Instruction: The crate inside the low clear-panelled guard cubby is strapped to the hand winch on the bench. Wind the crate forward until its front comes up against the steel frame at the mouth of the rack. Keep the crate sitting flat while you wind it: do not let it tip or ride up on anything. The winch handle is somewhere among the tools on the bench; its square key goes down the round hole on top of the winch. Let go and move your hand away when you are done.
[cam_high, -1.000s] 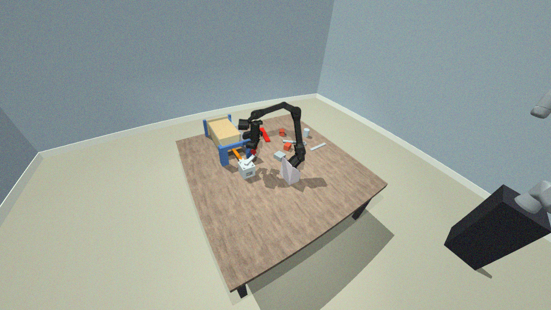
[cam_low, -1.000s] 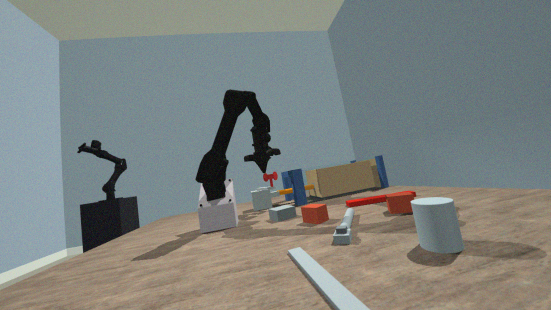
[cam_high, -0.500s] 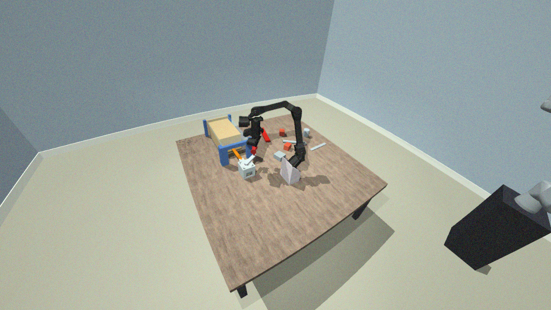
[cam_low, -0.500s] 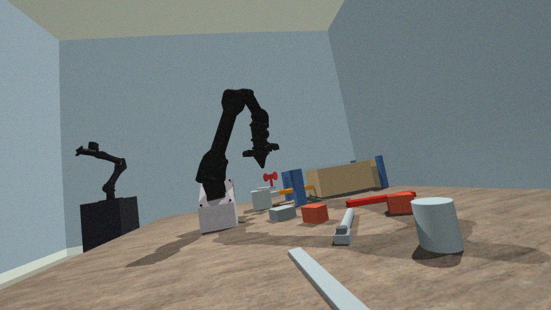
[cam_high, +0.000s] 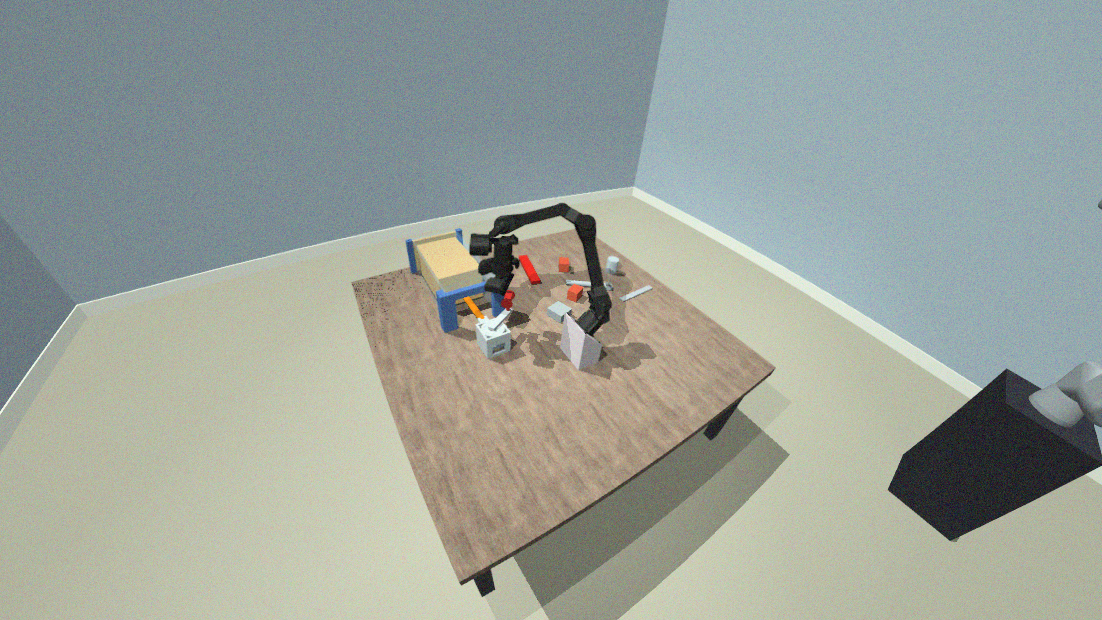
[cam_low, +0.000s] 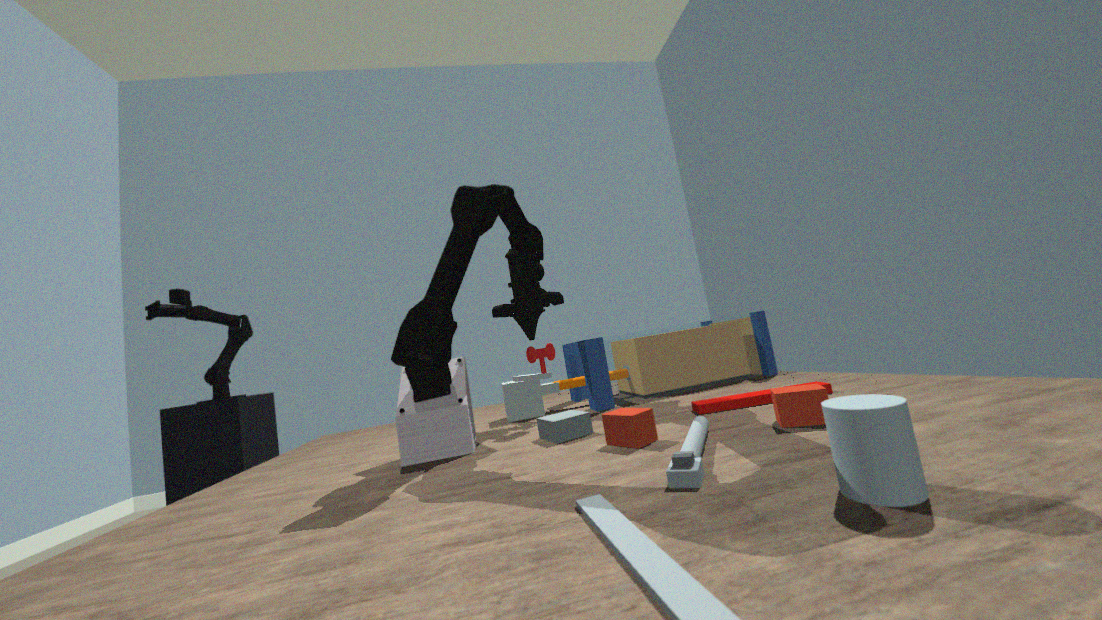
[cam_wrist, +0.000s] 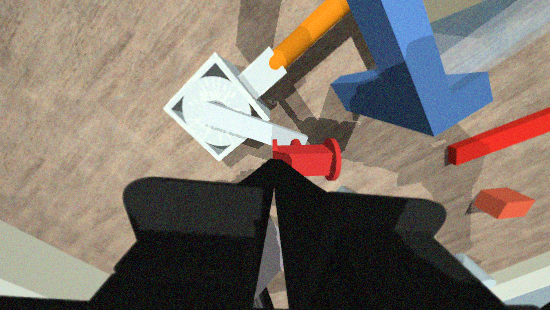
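The red knob is 10 mm ahead of my gripper tip, 30 mm to the right of it and 50 mm below it. The rest, counted from my gripper tip: blue steel frame: 120 mm ahead, 60 mm to the left, 80 mm below; winch handle: 10 mm behind, 10 mm to the left, 80 mm below; grey winch: 50 mm behind, 50 mm to the left, 150 mm below.
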